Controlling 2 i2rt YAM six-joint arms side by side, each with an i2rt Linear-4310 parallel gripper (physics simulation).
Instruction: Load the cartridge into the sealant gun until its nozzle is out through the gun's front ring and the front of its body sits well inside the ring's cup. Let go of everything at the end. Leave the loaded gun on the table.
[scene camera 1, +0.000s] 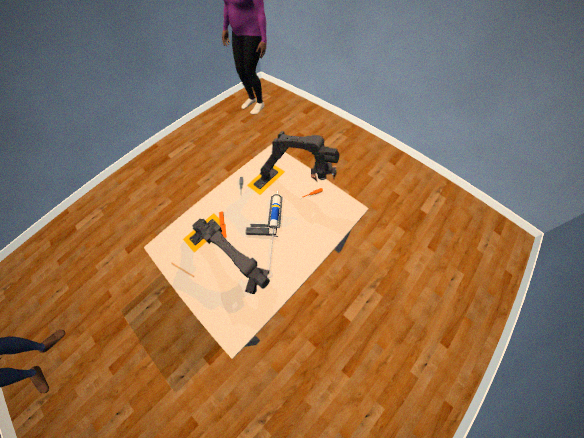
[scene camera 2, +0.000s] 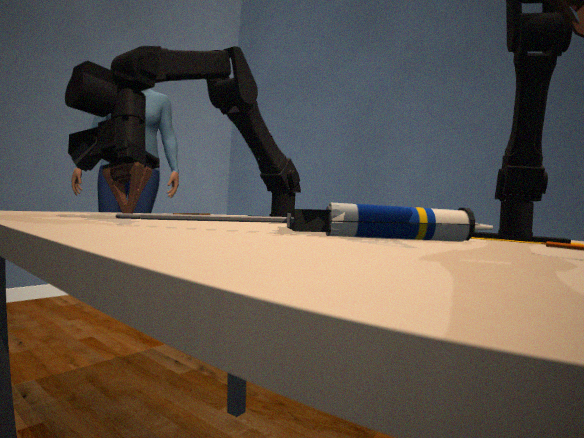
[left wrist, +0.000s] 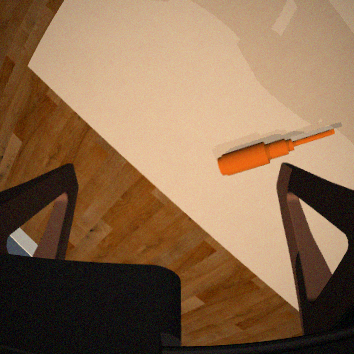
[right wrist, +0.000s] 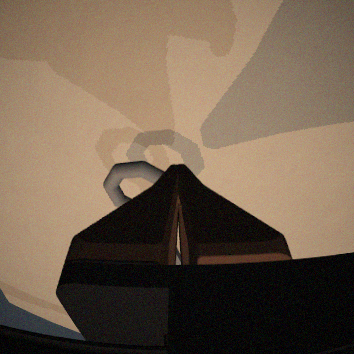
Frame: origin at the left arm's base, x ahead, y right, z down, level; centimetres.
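Seen in the pictures: left gripper, fingertip midpoint: (scene camera 1: 325, 180) (left wrist: 176, 174); right gripper, fingertip midpoint: (scene camera 2: 127, 214) (right wrist: 177, 175); left arm's base, origin of the base link: (scene camera 1: 266, 178) (scene camera 2: 514, 240).
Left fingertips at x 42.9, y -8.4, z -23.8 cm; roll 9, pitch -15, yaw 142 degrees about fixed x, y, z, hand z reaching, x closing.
Offsets run from my left fingertips to a thing's top centre. "*": to the spot under its first point. Level surfaces: height alone.
The sealant gun (scene camera 1: 258, 230) (scene camera 2: 310, 220) lies on the table {dz +23.8 cm} (scene camera 1: 305, 250), its handle toward the left in scene camera 1. The white and blue cartridge {dz +18.8, dx -20.0, dy +23.3 cm} (scene camera 1: 274, 216) (scene camera 2: 387, 221) lies in its frame. The nozzle {dz +20.6, dx -26.0, dy +15.2 cm} (scene camera 2: 484, 227) sticks out past the dark front ring {* dz +20.8, dx -22.7, dy +15.5 cm} (scene camera 2: 469, 223); how deep the body sits in the cup is hard to tell. The gun's rod {dz +21.1, dx -3.4, dy +45.5 cm} (scene camera 2: 200, 217) ends in a grey pull ring {* dz +22.0, dx +7.3, dy +58.2 cm} (right wrist: 114, 184). My right gripper (scene camera 2: 128, 208) (right wrist: 177, 175) is shut and empty, low beside the pull ring, partly hiding it. My left gripper (scene camera 1: 324, 177) (left wrist: 176, 174) is open and empty, above the table's far-right edge.
An orange screwdriver {dz +21.1, dx -9.1, dy -1.1 cm} (scene camera 1: 316, 192) (left wrist: 245, 159) lies below the left gripper. A grey screwdriver {dz +20.4, dx -51.4, dy +25.0 cm} (scene camera 1: 241, 183) lies near the left arm's base. An orange tool {dz +22.2, dx -39.1, dy +53.8 cm} (scene camera 1: 222, 225) lies beside the right arm's base, and a thin brown stick {dz +23.0, dx -36.2, dy +90.3 cm} (scene camera 1: 183, 270) near the table's left edge. People stand beyond the table.
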